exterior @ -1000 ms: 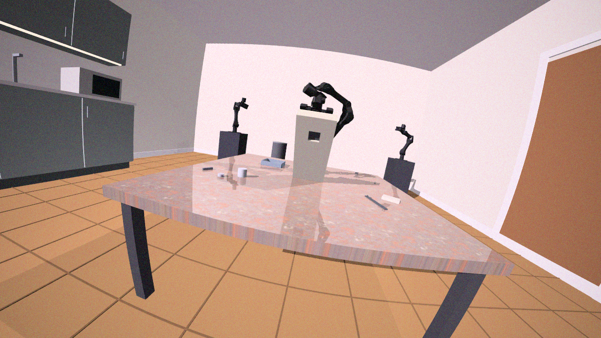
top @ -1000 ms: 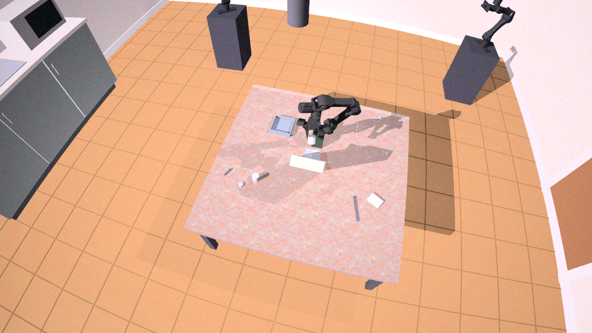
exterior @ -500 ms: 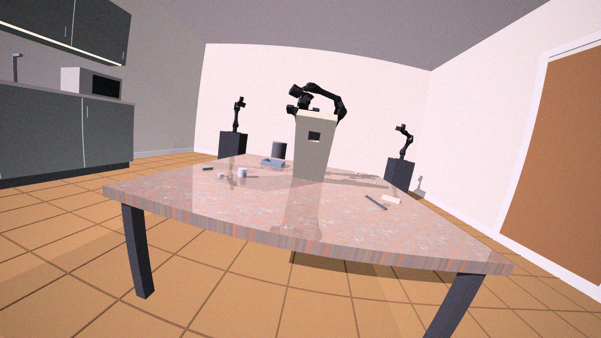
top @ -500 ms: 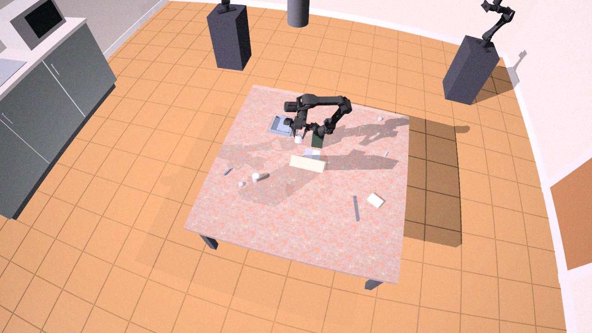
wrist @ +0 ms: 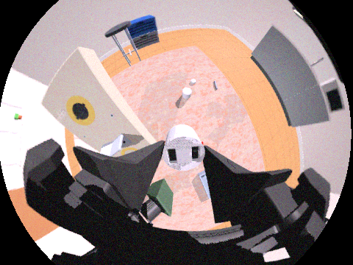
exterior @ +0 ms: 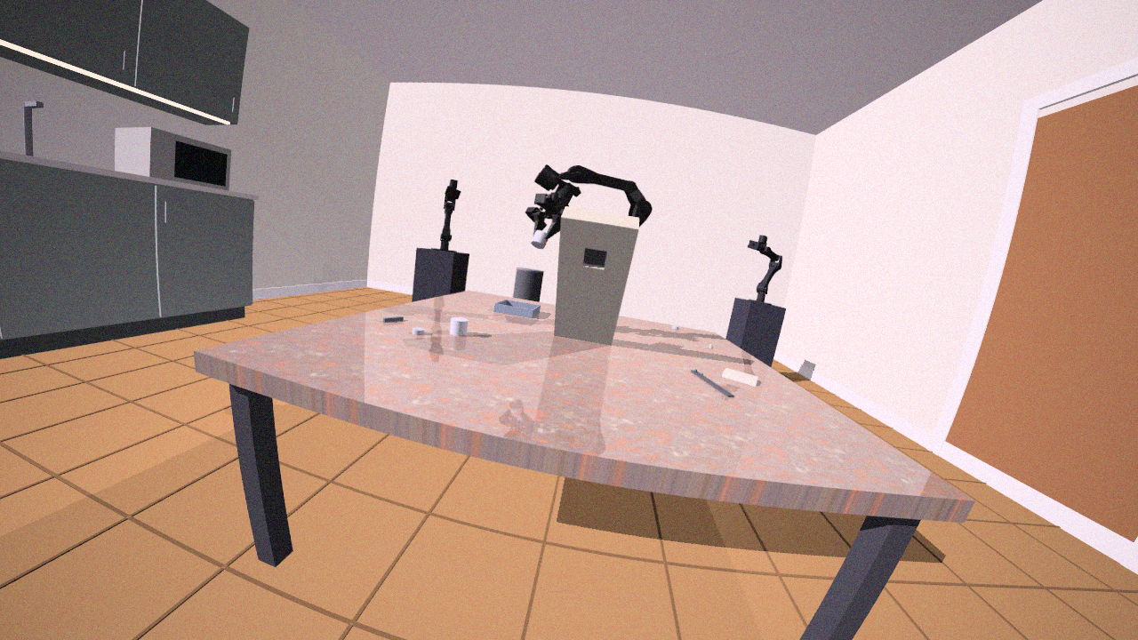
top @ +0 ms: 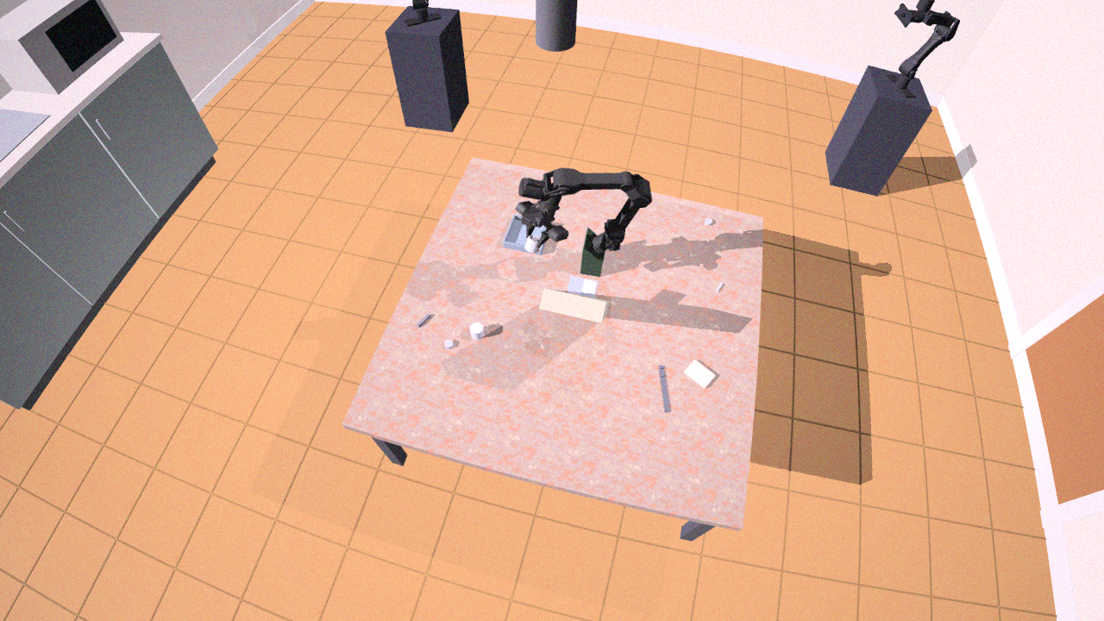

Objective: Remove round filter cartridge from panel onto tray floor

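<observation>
Now: the grey-blue tray 28 cm below my gripper tip, 26 cm behind it and 9 cm to the right of it. Also, from my gripper tip: beige block: 62 cm to the left, 28 cm below, 19 cm ahead; white round filter cartridge: right at my gripper tip.
</observation>
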